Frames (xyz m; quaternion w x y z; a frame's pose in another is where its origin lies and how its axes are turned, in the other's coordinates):
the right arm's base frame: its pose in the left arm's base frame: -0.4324 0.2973 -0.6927 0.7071 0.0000 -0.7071 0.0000
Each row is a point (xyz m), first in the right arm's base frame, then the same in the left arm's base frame.
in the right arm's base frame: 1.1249 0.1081 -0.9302
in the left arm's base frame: 0.4978 0.4054 0.4322
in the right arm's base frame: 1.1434 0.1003 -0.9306
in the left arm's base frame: 0.4982 0.3976 0.4507
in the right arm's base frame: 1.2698 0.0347 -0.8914
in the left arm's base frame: 0.4590 0.3320 0.5771
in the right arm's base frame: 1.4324 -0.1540 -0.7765
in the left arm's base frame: 0.3441 0.1433 0.7397
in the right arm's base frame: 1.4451 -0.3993 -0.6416
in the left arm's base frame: 0.2092 -0.1020 0.7524
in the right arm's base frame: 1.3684 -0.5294 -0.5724
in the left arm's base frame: 0.1400 -0.2321 0.6757
